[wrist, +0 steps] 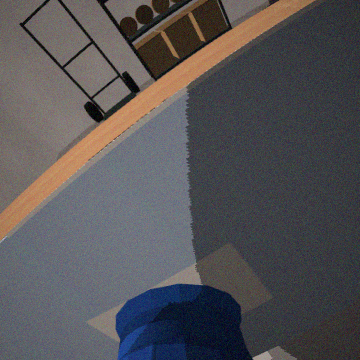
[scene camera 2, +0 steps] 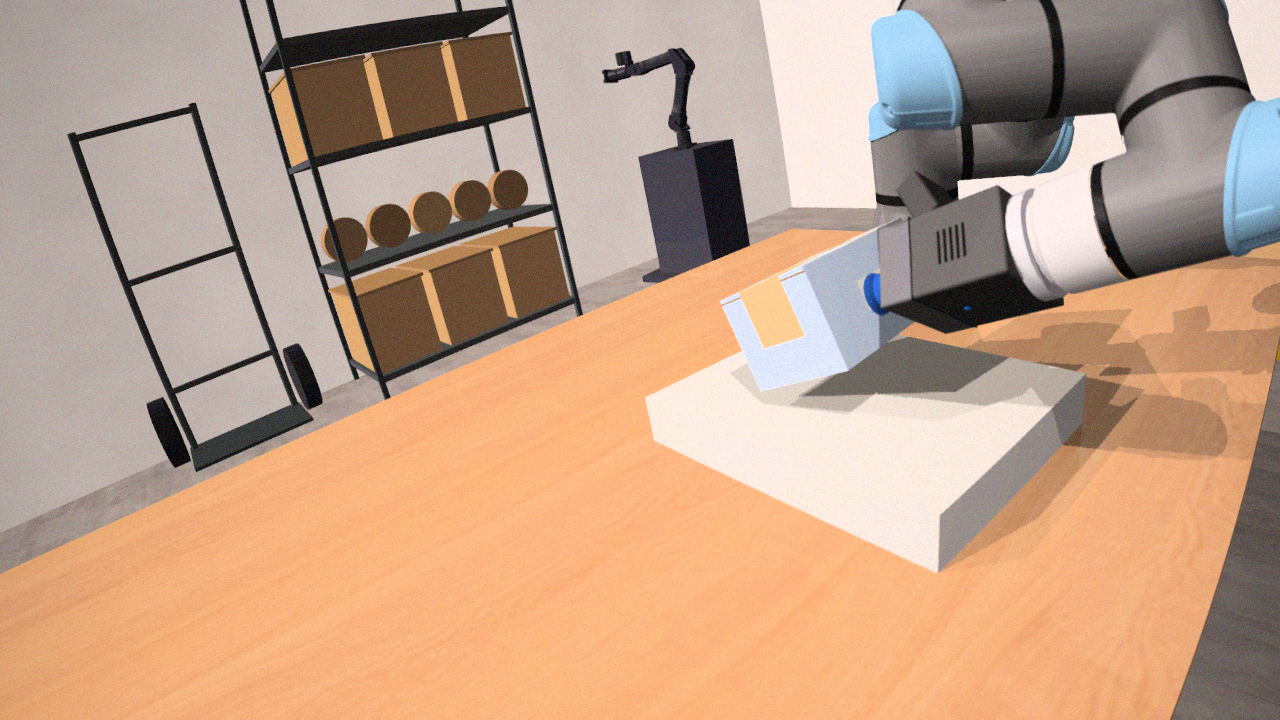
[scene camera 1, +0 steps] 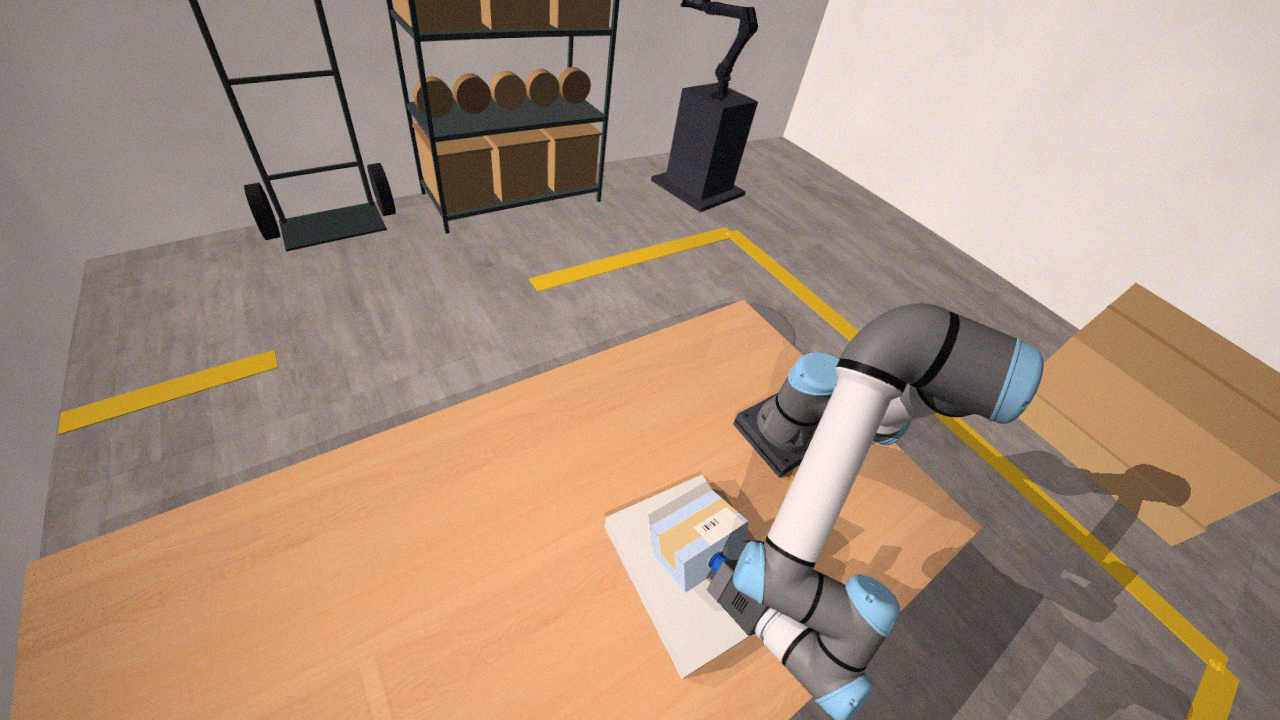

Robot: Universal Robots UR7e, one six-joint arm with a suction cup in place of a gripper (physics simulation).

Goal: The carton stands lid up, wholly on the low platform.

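Frame: origin at the arm's base, x ahead, y left, z up, level; metres.
Seen in the pictures: hand at its tool point: [wrist: 175,289] [scene camera 2: 866,297] [scene camera 1: 711,555]; arm's base at its link origin: [scene camera 1: 786,425].
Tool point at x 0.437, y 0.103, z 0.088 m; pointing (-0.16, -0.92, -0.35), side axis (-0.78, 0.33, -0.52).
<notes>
Pixels of each thing's top centre, then the offset from my tool point to it. Level surfaces: height alone.
- carton at its top centre: [wrist: 66,125] [scene camera 2: 825,236] [scene camera 1: 707,526] dy -0.036, dx -0.009, dz +0.050 m
- low platform at its top centre: [scene camera 2: 856,386] [scene camera 1: 695,562] dy -0.018, dx -0.005, dz -0.086 m
- wooden table at its surface level: dz -0.134 m
The carton [scene camera 1: 696,542] [scene camera 2: 827,313] [wrist: 125,210] is light blue with tan tape and a barcode label on its lid. It is tilted over the low platform [scene camera 1: 689,640] [scene camera 2: 805,456], lid facing up at a slant. In scene view 2 its lower left edge is at or very near the platform's top, and its side towards my gripper is raised. My gripper, a blue suction cup [scene camera 1: 716,561] [scene camera 2: 873,293] [wrist: 180,320], is on the carton's side face and holds it. The contact is partly hidden; a tan patch shows around the cup in the wrist view.
The wooden table [scene camera 1: 313,555] [scene camera 2: 402,555] carries the platform and the arm's base [scene camera 1: 783,429]. A hand truck [scene camera 1: 335,228] [scene camera 2: 255,436], a shelf rack [scene camera 1: 519,34] and a pedestal [scene camera 1: 711,143] with a small dark arm stand behind. A large cardboard box [scene camera 1: 1154,394] is at the right.
</notes>
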